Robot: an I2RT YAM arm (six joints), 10 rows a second.
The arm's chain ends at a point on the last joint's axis. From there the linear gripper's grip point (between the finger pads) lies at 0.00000 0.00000 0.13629 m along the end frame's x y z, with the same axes.
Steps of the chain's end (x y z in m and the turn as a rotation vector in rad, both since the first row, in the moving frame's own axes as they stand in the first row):
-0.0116, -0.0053, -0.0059, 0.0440, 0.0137, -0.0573
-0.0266, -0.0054, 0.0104, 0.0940, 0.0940, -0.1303
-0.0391, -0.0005, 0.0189, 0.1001, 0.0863, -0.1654
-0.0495, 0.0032, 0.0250, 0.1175, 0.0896, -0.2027
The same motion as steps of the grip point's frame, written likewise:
-0.0099, -0.0113, -0.0060, 0.0440, 0.0137, -0.0573
-0.0147, -0.0190, 0.0092, 0.0940, 0.0940, -0.1303
-0.0285, -0.0150, 0.0177, 0.1001, 0.0863, -0.1654
-0.0390, -0.0139, 0.0235, 0.1175, 0.0896, -0.2027

